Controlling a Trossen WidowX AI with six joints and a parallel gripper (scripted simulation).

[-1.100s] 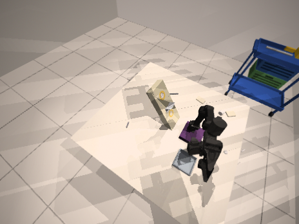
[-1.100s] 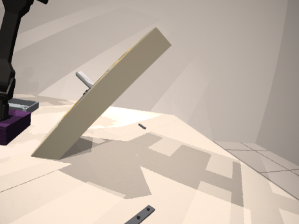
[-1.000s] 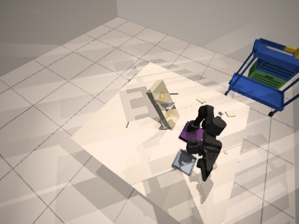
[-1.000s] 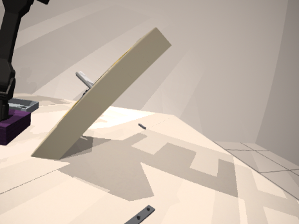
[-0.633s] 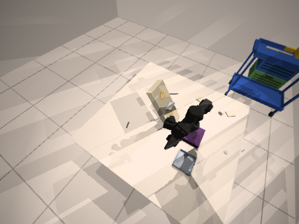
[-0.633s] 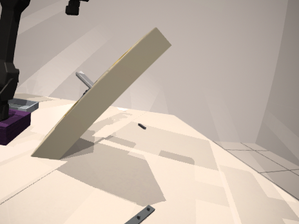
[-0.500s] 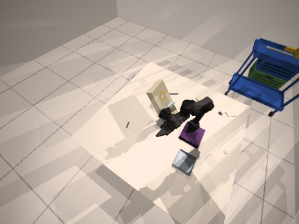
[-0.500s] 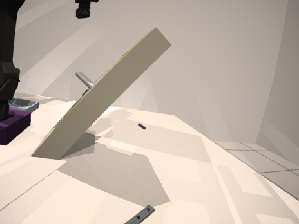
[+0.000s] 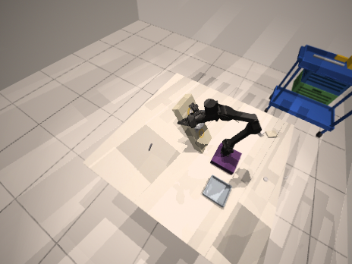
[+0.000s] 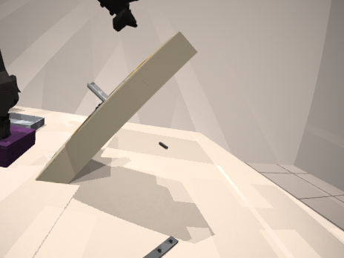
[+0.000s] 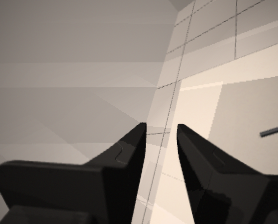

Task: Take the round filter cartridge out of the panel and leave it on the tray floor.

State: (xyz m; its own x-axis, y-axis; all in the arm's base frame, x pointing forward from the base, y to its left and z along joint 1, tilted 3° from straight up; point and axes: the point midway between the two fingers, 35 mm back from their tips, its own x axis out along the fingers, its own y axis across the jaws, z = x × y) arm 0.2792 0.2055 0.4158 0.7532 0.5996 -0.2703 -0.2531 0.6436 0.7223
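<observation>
Right now the round filter cartridge is 40 mm ahead of my gripper tip, 230 mm to the right of it and 170 mm below it. The rest, counted from my gripper tip: grey tray (390 mm behind, 40 mm to the left, 430 mm below).
</observation>
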